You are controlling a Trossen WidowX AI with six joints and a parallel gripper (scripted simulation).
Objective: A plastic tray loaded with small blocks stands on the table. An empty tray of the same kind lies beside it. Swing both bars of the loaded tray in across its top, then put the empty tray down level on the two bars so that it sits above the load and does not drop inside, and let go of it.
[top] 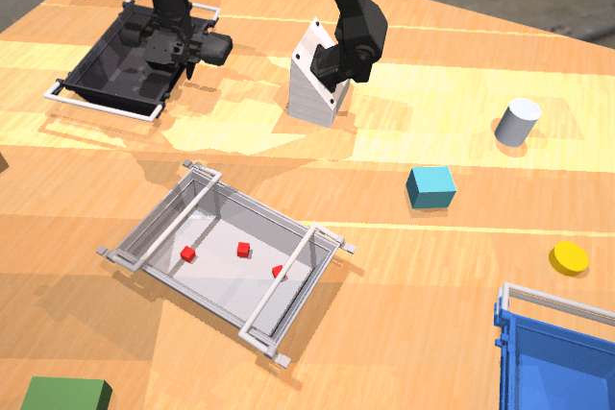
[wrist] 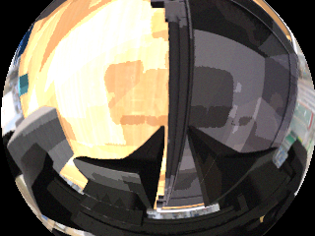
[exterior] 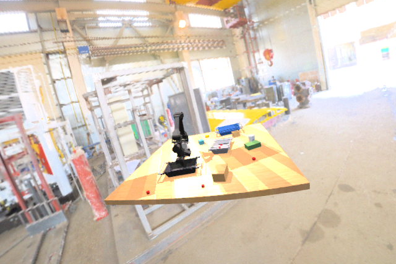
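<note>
My gripper tip is 70 mm to the left of the black tray and 30 mm below it. Round my gripper tip: green block: 610 mm ahead, 100 mm to the left, 10 mm above; then cyan block: 480 mm to the left, 140 mm ahead, 10 mm above; then small red cube: 300 mm to the right, 210 mm behind.
</note>
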